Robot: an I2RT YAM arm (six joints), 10 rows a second.
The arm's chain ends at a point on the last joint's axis. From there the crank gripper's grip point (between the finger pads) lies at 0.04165 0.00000 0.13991 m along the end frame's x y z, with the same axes.
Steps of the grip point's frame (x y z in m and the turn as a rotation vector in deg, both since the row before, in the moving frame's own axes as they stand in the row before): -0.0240, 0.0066, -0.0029, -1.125, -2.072, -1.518; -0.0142, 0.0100, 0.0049, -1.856, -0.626, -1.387; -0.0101, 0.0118, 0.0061, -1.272, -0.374, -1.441; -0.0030, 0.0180, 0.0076, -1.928, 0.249, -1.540; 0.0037, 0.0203, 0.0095, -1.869, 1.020, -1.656; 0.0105, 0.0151, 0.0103, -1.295, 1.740, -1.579; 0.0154, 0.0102, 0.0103, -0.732, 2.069, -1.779
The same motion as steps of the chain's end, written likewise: -0.0189, 0.0049, -0.0043, -1.125, -2.072, -1.518; -0.0127, 0.0065, 0.0045, -1.856, -0.626, -1.387; -0.0092, 0.0097, 0.0059, -1.272, -0.374, -1.441; -0.0037, 0.0144, 0.0078, -1.928, 0.249, -1.540; 0.0012, 0.0170, 0.0103, -1.869, 1.020, -1.656; 0.0062, 0.0132, 0.0117, -1.295, 1.740, -1.579; 0.0104, 0.0098, 0.0119, -0.732, 2.069, -1.779
